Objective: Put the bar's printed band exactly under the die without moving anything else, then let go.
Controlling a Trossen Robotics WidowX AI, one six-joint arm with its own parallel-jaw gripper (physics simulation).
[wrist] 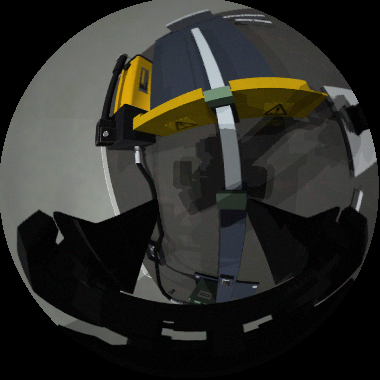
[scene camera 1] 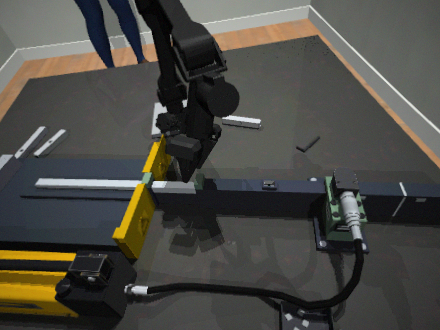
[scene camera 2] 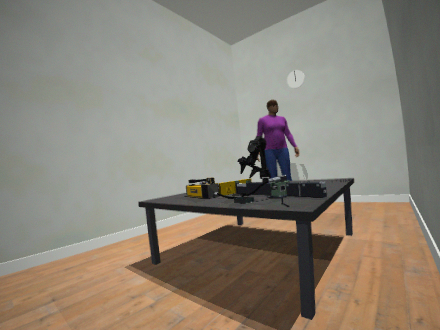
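Note:
A long silver bar runs through a green guide in the gap of the yellow fence and reaches a second green block at the start of a dark rail. A green housing stands over the rail farther right, with a white connector on its front. I cannot tell the printed band or the die for certain. My gripper is open and empty, above the bar's end near the second green block, its fingertips apart on either side.
The yellow fence crosses the bar. A black cable loops at the front from a black box to the green housing. A dark rail carries a small fitting. Silver pieces and a black angled key lie behind.

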